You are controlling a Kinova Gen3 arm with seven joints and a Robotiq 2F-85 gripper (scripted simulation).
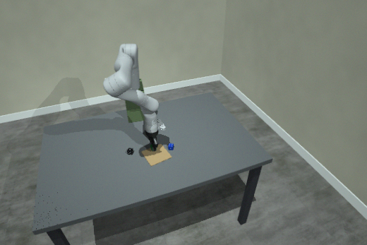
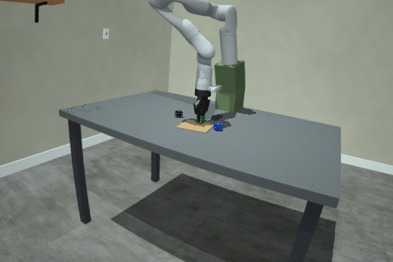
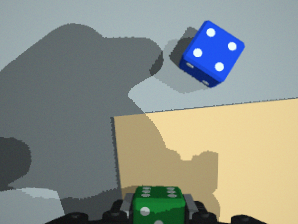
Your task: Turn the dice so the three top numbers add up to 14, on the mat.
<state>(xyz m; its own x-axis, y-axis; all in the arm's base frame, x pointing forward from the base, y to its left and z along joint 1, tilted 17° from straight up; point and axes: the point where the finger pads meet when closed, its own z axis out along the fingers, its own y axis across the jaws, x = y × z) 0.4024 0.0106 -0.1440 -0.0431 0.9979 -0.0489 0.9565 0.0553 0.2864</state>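
My gripper is now right at the green die. Round my hand: tan mat (50 mm ahead, 30 mm below); then black die (30 mm behind, 140 mm to the right, 10 mm below); then blue die (30 mm ahead, 100 mm to the left, 10 mm below).
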